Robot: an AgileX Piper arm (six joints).
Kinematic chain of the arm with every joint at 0, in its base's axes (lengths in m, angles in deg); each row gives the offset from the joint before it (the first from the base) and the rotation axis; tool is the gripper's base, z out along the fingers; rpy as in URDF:
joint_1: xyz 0 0 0.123 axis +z
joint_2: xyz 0 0 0 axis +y
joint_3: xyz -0.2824 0 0.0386 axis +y
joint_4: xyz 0.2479 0 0.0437 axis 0.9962 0 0.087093
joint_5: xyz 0 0 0 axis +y
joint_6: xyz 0.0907 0 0.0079 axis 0.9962 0 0.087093
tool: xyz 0 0 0 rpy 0 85.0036 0
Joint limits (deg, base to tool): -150..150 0..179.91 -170..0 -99.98..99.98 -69.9..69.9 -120..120
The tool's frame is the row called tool.
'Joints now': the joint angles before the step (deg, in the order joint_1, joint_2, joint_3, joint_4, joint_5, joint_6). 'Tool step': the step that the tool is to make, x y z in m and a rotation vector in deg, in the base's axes. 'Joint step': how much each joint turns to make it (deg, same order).
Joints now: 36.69 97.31 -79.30 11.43 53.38 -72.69
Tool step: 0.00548 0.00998 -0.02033 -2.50 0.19 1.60
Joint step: 1.10 3.27 0.00 -1.71 -1.58 -0.38
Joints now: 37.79 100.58 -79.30 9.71 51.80 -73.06
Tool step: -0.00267 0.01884 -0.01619 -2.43 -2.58 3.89
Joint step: 3.19 2.66 0.00 -3.53 -3.14 -0.04
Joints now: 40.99 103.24 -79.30 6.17 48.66 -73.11
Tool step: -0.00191 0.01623 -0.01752 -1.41 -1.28 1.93
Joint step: 2.43 2.82 0.00 -2.43 -2.91 1.21
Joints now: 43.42 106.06 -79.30 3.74 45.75 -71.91
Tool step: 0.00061 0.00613 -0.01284 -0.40 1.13 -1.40
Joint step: 0.66 1.95 0.00 -0.39 -0.96 2.32
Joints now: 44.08 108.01 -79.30 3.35 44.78 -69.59
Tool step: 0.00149 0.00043 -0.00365 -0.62 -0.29 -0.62
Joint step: 0.09 0.55 0.00 -1.21 -0.37 1.28
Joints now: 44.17 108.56 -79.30 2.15 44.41 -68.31
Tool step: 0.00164 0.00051 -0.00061 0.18 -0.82 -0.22
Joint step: 0.00 0.16 0.00 -0.68 -0.89 0.51
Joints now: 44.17 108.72 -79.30 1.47 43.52 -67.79
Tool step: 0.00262 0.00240 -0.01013 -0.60 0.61 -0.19
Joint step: 0.00 1.59 -0.13 -0.09 -0.61 0.24
